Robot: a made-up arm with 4 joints.
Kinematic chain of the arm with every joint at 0, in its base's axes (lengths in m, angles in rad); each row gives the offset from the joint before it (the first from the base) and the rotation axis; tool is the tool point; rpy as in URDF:
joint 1: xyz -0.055 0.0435 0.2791 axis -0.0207 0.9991 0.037
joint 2: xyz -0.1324 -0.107 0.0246 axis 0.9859 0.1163 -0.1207
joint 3: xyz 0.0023 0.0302 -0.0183 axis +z
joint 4: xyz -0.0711 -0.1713 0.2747 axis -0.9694 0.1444 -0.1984
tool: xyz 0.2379 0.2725 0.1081 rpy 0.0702 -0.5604 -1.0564
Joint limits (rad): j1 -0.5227..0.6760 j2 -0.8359..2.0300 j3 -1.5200..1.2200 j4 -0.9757..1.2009
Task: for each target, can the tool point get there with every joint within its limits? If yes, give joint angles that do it. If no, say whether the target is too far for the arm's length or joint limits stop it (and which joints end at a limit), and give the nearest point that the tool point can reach.
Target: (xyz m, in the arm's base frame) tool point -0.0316 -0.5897 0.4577
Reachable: yes | joints 0.4472 1.1812 -0.9488 -0.7026
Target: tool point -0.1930 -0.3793 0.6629
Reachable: yes | joints -0.1960 1.0637 0.9952 -0.3549
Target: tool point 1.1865 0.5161 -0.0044
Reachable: no: too far | nearest point 0.1808 0.1470 0.5030 | short by 1.185 m
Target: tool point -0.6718 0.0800 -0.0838
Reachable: no: joint limits stop it (at a limit: joint 2, joint 3, joint 4) | nearest point -0.2730 -0.0279 0.1467 | short by 0.473 m
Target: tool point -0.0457 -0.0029 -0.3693
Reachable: no: joint limits stop it (at a limit: joint 1, joint 2, joint 3) | nearest point -0.0810 -0.0870 0.0428 | short by 0.422 m
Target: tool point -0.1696 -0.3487 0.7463
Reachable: yes | joints -0.1220 0.4240 -1.0676 -0.6559
